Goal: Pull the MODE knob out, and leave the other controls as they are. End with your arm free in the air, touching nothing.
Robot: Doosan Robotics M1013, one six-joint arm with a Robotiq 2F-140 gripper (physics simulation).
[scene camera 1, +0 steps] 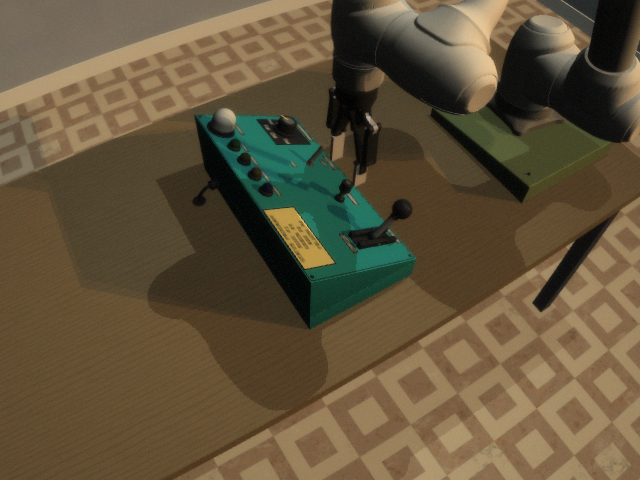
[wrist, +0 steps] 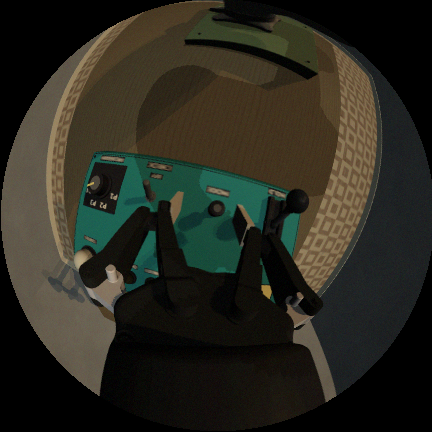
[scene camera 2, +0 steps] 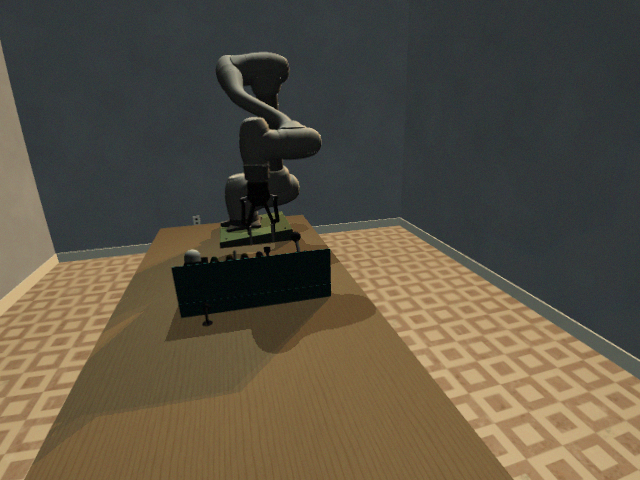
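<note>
The MODE knob is a small black round knob on a short stem. It stands up from the sloped teal panel, between the thin toggle lever and the ball-topped lever. My gripper points down, open and empty, its pale pads apart. It hangs above the panel close to the knob. In the wrist view the knob lies between the two pads, a little toward the panel's far edge. How high the tips are is hard to tell.
A pointer dial, a white dome and several dark buttons are also on the panel. A hooked lever sticks out of its tall side. The arm's green base plate lies beyond.
</note>
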